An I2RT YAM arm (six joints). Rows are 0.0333 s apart.
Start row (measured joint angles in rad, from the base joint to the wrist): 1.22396 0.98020 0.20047 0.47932 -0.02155 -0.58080
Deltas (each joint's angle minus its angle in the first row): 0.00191 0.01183 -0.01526 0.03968 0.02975 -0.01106; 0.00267 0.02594 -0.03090 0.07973 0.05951 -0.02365; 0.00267 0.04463 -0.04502 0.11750 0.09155 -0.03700; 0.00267 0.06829 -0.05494 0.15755 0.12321 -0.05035; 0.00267 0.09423 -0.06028 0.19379 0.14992 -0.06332; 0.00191 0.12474 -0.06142 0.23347 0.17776 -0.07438; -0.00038 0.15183 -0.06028 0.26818 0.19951 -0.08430; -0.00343 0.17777 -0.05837 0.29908 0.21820 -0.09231; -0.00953 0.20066 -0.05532 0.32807 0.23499 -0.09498; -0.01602 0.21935 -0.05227 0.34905 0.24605 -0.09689
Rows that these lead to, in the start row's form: 1.22587 0.99203 0.18521 0.51900 0.00820 -0.59186; 1.22663 1.00614 0.16957 0.55905 0.03796 -0.60445; 1.22663 1.02483 0.15545 0.59682 0.07000 -0.61780; 1.22663 1.04849 0.14553 0.63687 0.10166 -0.63115; 1.22663 1.07443 0.14019 0.67311 0.12837 -0.64412; 1.22587 1.10494 0.13905 0.71279 0.15621 -0.65518; 1.22358 1.13203 0.14019 0.74750 0.17796 -0.66510; 1.22053 1.15797 0.14210 0.77840 0.19665 -0.67311; 1.21443 1.18086 0.14515 0.80739 0.21344 -0.67578; 1.20794 1.19955 0.14820 0.82837 0.22450 -0.67769
